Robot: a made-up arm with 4 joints.
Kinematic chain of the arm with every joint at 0, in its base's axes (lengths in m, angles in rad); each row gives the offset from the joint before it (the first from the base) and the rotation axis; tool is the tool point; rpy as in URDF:
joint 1: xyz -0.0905 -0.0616 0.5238 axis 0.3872 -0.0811 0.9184
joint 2: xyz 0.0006 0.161 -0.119 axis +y
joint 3: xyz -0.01 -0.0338 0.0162 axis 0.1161 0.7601 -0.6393
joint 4: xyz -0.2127 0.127 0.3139 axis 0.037 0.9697 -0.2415
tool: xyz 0 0.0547 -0.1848 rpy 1.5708 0 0
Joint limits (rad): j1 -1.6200..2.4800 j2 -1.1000..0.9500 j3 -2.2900..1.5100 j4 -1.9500..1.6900
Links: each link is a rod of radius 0.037 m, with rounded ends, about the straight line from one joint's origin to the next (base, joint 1, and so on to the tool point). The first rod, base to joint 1, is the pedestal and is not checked.
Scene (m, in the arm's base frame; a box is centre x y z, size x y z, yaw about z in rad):
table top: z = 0
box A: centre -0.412 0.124 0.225 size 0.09 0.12 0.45 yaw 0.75
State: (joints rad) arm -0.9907 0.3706 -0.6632 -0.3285
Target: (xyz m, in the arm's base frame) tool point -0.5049 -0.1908 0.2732
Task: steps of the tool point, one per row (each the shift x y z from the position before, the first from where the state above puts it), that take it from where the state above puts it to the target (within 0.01 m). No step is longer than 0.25 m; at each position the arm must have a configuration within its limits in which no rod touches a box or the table.
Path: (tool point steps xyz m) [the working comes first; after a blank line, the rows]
Joints at the target: 0.4084 0.1552 -1.2124 1.1477
Straight joint move there: touches box A.

1: -0.0941 0.0073 0.0311
2: -0.0940 -0.0178 0.0388
3: -0.0863 -0.0453 0.0443
4: -0.0697 -0.0713 0.0467
5: -0.1130 -0.1663 -0.1333
6: 0.0201 -0.1485 -0.1848

